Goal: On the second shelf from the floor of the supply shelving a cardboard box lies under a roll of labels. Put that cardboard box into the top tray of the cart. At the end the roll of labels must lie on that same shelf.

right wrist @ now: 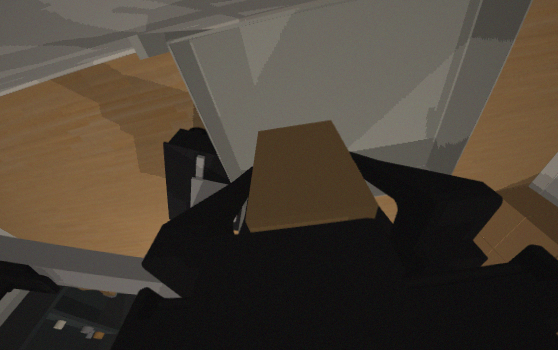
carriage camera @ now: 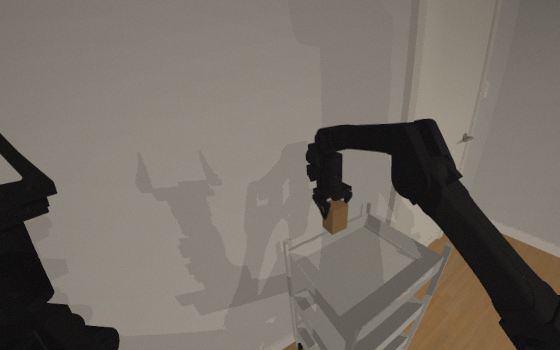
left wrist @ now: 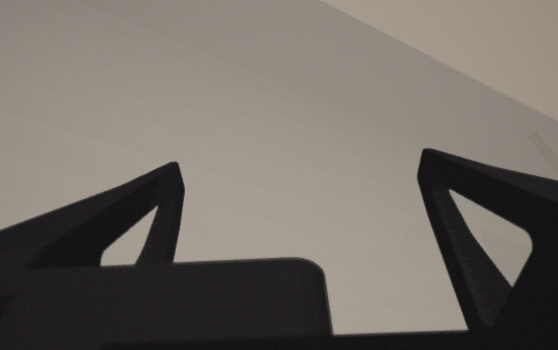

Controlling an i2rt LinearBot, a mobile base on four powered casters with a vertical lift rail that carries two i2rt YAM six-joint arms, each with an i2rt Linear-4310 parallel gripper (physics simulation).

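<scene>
The brown cardboard box (carriage camera: 336,218) (right wrist: 310,180) is held between the fingers of my right gripper (carriage camera: 335,209) (right wrist: 300,166). It hangs in the air above the cart's grey top tray (carriage camera: 350,265) (right wrist: 320,65). In the carriage camera the box covers part of the tray's far rim; in the right wrist view its outer end shows against the tray floor. My left gripper (left wrist: 299,169) is open, with a wall behind its fingers. Part of it shows at the left edge of the carriage camera. I cannot make out the roll of labels.
The grey cart's corner post (carriage camera: 288,267) stands near the wall (carriage camera: 200,100). A door (carriage camera: 450,90) is at the right. In the right wrist view a black object (right wrist: 177,175) stands beside the cart, and a dark unit (right wrist: 90,305) with several small things shows at lower left.
</scene>
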